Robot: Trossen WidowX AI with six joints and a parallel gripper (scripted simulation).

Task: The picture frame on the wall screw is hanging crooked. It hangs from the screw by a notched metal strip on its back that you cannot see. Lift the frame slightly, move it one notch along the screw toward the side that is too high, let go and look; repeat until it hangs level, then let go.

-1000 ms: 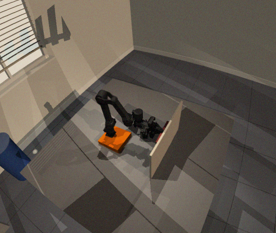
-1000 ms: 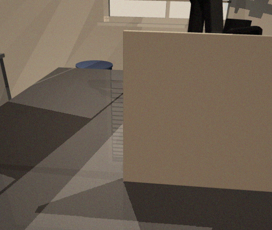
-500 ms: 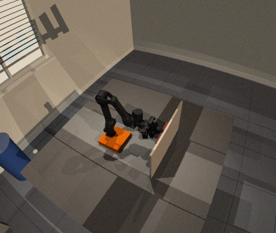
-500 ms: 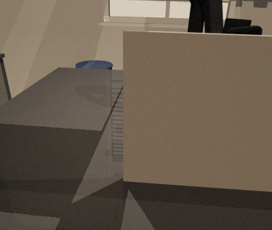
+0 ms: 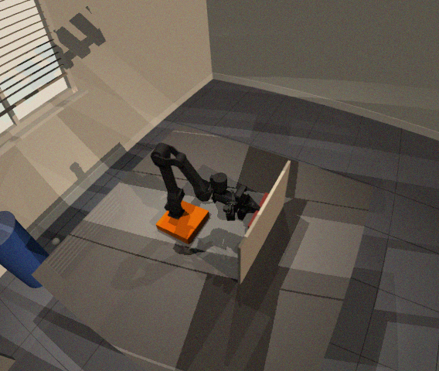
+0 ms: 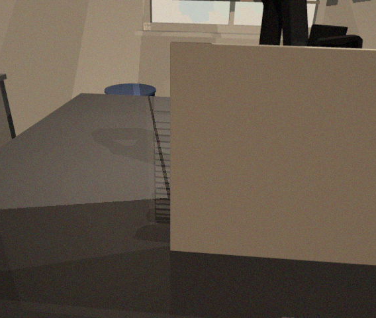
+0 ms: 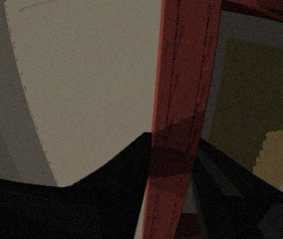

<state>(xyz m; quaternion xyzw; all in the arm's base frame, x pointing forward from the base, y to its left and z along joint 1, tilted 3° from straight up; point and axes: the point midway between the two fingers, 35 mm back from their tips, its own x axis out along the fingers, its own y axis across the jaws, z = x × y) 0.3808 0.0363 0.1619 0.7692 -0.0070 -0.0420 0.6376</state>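
Now: the picture frame 1 cm to the left of my gripper tip and 5 cm below it. From my gripper tip the other things lie so: beige wall panel: 2 cm ahead, 6 cm below.
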